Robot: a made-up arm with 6 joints.
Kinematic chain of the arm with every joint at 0, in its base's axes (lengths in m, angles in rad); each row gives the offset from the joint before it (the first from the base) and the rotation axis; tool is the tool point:
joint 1: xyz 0 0 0.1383 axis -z
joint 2: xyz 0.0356 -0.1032 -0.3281 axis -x
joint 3: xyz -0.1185 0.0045 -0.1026 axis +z
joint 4: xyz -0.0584 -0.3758 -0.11 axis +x
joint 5: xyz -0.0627 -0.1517 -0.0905 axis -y
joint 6: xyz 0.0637 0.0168 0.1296 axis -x
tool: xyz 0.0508 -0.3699 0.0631
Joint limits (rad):
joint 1: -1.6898..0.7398
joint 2: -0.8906..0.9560
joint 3: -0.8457..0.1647
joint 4: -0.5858..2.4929
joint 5: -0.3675..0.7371
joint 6: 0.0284..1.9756
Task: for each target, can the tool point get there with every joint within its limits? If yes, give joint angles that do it. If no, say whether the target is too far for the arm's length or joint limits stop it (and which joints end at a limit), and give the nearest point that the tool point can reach.
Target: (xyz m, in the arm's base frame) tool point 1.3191 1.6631 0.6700
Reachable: no: too far | nearest point 0.8109 0.2796 0.2415 | short by 1.535 m
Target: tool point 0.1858 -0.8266 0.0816
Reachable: yes | joints -0.9705 0.2114 -0.3910 -0.1548 0.5638 0.6555
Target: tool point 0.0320 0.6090 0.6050
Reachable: no: joint limits stop it (at a limit: joint 1, joint 2, joint 3, joint 5) | nearest point 0.2612 0.1840 0.3755 | short by 0.535 m
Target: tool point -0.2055 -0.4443 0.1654
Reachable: yes | joints -0.0234 0.4761 -0.2611 0.2826 0.0032 1.7691
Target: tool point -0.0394 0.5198 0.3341
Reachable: no: joint limits stop it (at a limit: joint 1, joint 2, joint 4) | nearest point -0.3205 0.3040 0.1305 | short by 0.409 m
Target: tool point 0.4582 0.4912 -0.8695
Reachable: no: joint limits stop it (at a limit: joint 1, joint 3, joint 5) | nearest point 0.4759 0.2630 -0.8538 | short by 0.229 m
